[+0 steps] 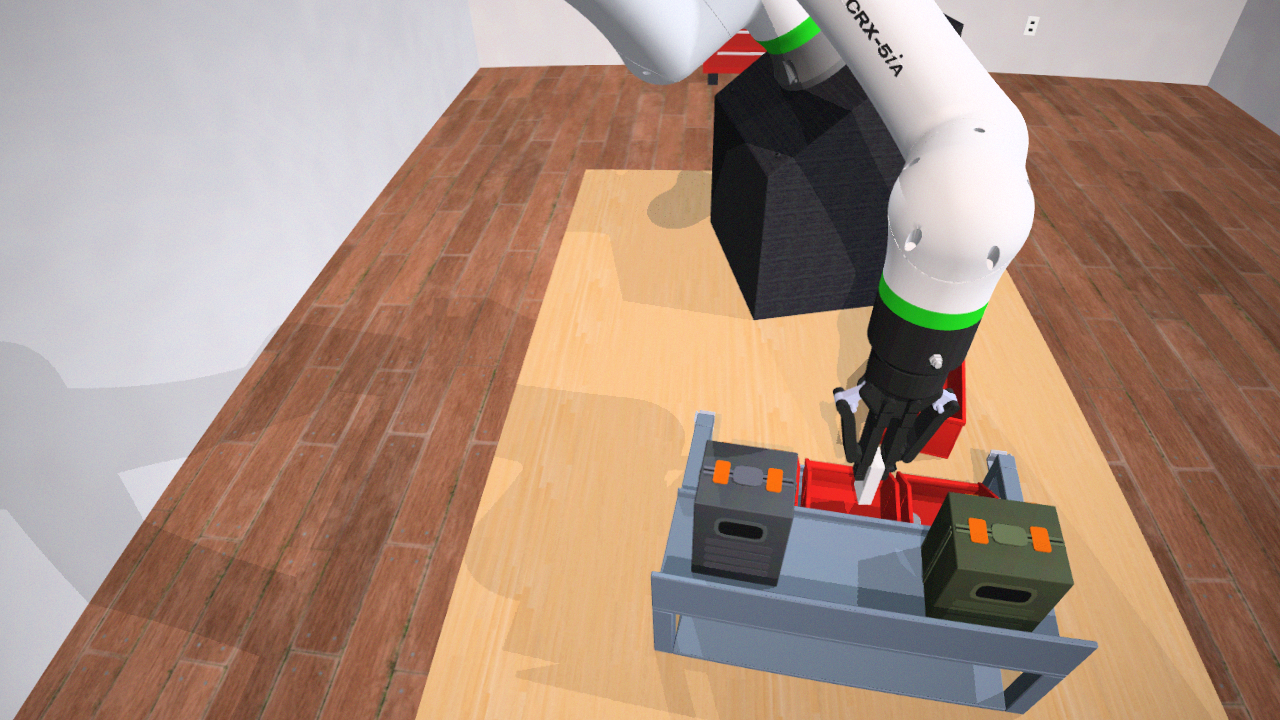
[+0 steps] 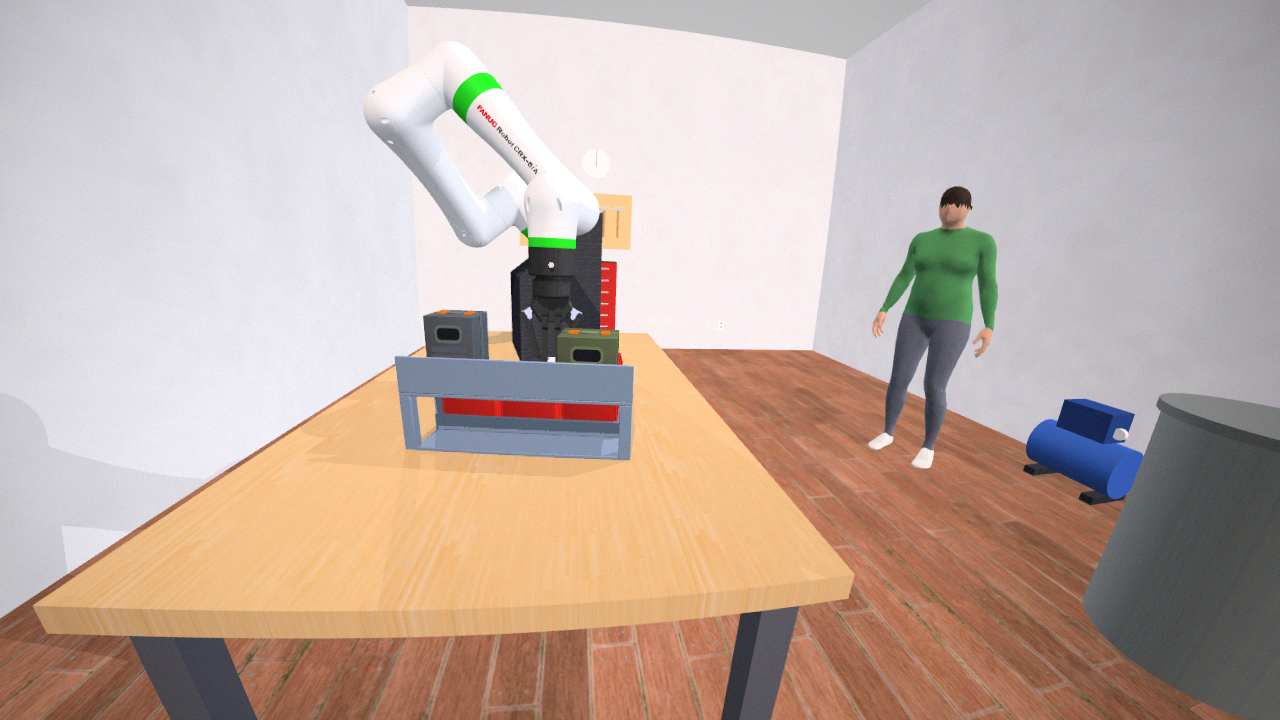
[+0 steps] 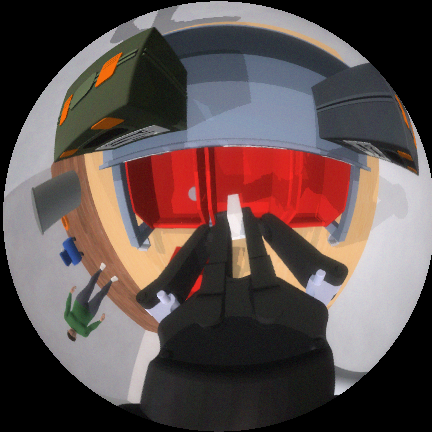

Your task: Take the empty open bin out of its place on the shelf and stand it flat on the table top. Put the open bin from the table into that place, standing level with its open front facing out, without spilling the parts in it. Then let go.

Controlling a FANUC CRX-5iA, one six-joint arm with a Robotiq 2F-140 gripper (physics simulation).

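Where they show: gripper, between the fingertips: (image 1: 862,494) (image 3: 234,203); arm's base, origin of its link: (image 1: 820,54).
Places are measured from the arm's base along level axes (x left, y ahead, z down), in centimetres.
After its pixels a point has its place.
Note:
A grey-blue shelf (image 1: 805,547) {y 67.0, x -15.2, z 25.9 cm} (image 2: 515,380) {y 77.5, x -12.3, z 23.0 cm} (image 3: 250,112) {y 67.9, x -9.9, z 25.9 cm} stands on the wooden table (image 1: 582,357) {y 25.6, x -39.1, z 36.1 cm} (image 2: 447,537) {y 96.7, x -20.8, z 36.1 cm}. Red open bins sit side by side in its lower level. One bin (image 1: 827,487) {y 53.5, x -8.0, z 35.2 cm} (image 3: 282,181) {y 59.0, x -12.5, z 30.2 cm} is right in front of my fingers. Another bin (image 1: 935,502) {y 57.1, x 4.9, z 35.2 cm} (image 3: 169,189) {y 61.9, x 4.9, z 35.2 cm} lies beside it, with a small grey thing showing in it. My gripper (image 1: 870,487) {y 57.1, x -5.2, z 32.0 cm} (image 3: 234,203) {y 57.1, x -5.2, z 32.0 cm} is shut with nothing between the fingers. Its white tips reach into the open front of the middle bin, close to the wall between the two. Another red bin (image 1: 953,420) {y 49.6, x 8.3, z 28.7 cm} stands on the table behind my gripper, mostly hidden by it.
A dark grey case (image 1: 745,519) {y 70.1, x -22.7, z 15.1 cm} (image 2: 455,333) {y 70.4, x -21.8, z 16.7 cm} (image 3: 358,109) and an olive-green case (image 1: 995,555) {y 75.0, x -1.9, z 16.4 cm} (image 2: 587,345) {y 77.1, x -0.9, z 17.7 cm} (image 3: 120,88) stand on the shelf's top board. The black robot base (image 1: 796,206) {y 18.8, x -6.5, z 15.5 cm} is at the table's far end. A person (image 2: 937,305), a blue compressor (image 2: 1083,452) and a grey drum (image 2: 1199,537) are off to the side.

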